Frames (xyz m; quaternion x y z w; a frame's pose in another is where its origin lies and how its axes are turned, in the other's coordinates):
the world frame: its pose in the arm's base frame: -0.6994 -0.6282 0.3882 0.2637 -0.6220 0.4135 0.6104
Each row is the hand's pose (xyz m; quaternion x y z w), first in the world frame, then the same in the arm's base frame.
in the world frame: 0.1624 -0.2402 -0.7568 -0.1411 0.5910 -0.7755 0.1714
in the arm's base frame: -0.1085 -0.0912 0.5272 0.1971 0.4003 -0.3344 0.8301
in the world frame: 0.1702 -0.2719 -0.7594 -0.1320 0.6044 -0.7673 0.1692
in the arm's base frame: -0.0816 -0.1041 0.5407 0.1914 0.4114 -0.3211 0.8313
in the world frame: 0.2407 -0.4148 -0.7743 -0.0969 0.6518 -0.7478 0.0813
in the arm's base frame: 0.0373 -0.1534 0.6358 0.1579 0.5044 -0.3112 0.7898
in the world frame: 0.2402 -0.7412 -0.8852 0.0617 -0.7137 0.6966 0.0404
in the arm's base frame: 0.3692 -0.2301 0.6885 0.0899 0.6189 -0.2921 0.7236
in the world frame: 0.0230 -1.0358 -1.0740 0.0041 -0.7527 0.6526 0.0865
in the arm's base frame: 0.7419 -0.2635 0.5164 0.0694 0.6837 -0.2382 0.6863
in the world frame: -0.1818 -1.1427 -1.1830 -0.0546 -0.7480 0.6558 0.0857
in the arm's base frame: 0.9137 -0.2640 0.3273 0.1093 0.7054 -0.2045 0.6698
